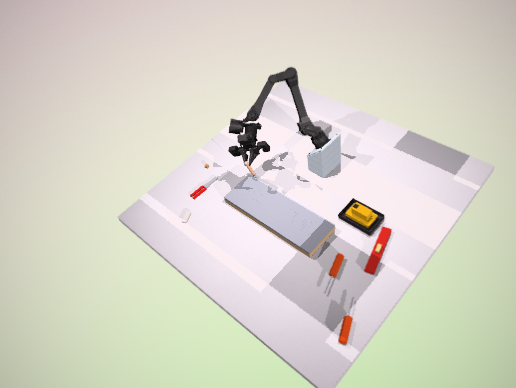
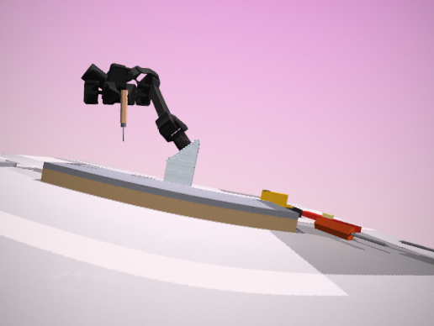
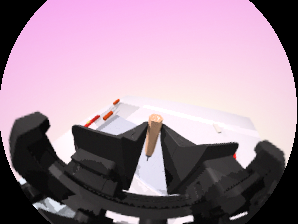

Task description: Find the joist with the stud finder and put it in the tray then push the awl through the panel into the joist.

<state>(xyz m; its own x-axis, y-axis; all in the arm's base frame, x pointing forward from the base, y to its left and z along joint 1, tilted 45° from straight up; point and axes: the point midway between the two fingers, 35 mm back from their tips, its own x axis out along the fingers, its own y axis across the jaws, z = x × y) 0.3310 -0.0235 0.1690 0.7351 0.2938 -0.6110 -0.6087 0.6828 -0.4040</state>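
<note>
The awl is 2 cm behind my gripper tip, 1 cm to the left of it and 6 cm below it. Round my gripper tip: stud finder: 24 cm behind, 43 cm to the left, 17 cm below; then small tan block: 4 cm ahead, 35 cm to the right, 22 cm below; then small white piece: 31 cm ahead, 15 cm to the right, 22 cm below.
</note>
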